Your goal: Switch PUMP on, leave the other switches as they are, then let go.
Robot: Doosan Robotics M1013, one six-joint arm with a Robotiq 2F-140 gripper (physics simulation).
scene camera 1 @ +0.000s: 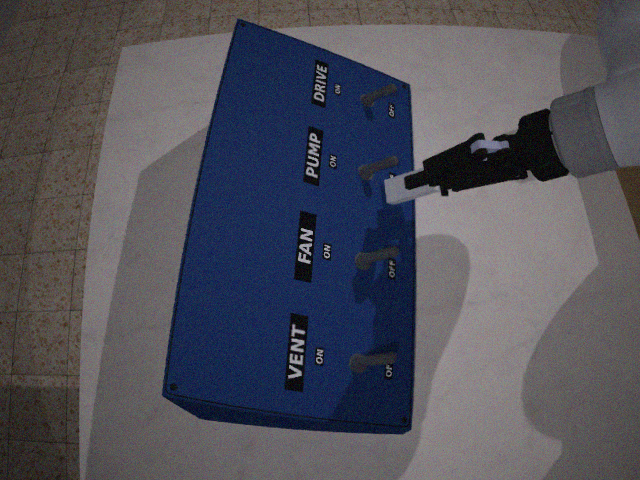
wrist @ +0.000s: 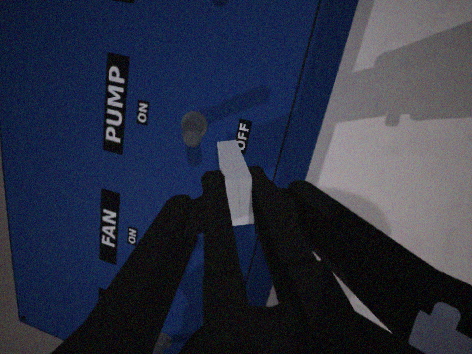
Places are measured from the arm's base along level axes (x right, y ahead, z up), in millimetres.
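Where they show: gripper, fingertip midpoint: (scene camera 1: 389,192) (wrist: 228,159).
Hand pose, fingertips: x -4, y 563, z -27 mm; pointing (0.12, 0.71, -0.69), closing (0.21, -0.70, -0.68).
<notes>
Things, the pixels of their top centre, and the offset from my fingertips. Level surfaces: height alone.
- PUMP lever, middle of its top: (wrist: 170,131) (scene camera 1: 382,156) dx +20, dy +11, dz +50 mm
- DRIVE lever, middle of its top: (scene camera 1: 382,84) dx +140, dy +1, dz +50 mm
- FAN lever, middle of its top: (scene camera 1: 381,248) dx -99, dy +22, dz +50 mm
- VENT lever, middle of its top: (scene camera 1: 378,355) dx -219, dy +33, dz +50 mm
- pale table, its level: dz -81 mm
The blue switch panel (scene camera 1: 248,206) (wrist: 60,165) carries several grey levers. The PUMP lever (scene camera 1: 378,167) (wrist: 193,129) leans towards its OFF label. My gripper (scene camera 1: 386,191) (wrist: 228,159) is shut with nothing between its light fingertips. In the wrist view the tips are at the lower right of the PUMP lever, over the edge of the OFF label, with a gap to the lever. In the scene view the tips partly hide PUMP's OFF label. The DRIVE lever (scene camera 1: 378,95), the FAN lever (scene camera 1: 377,257) and the VENT lever (scene camera 1: 373,361) lean towards their OFF labels too.
The panel stands on a pale table (scene camera 1: 491,217) (wrist: 425,180). The DRIVE lever is on one side of PUMP and the FAN lever on the other, near the gripper's shadow. Tiled floor (scene camera 1: 41,206) shows beyond the table.
</notes>
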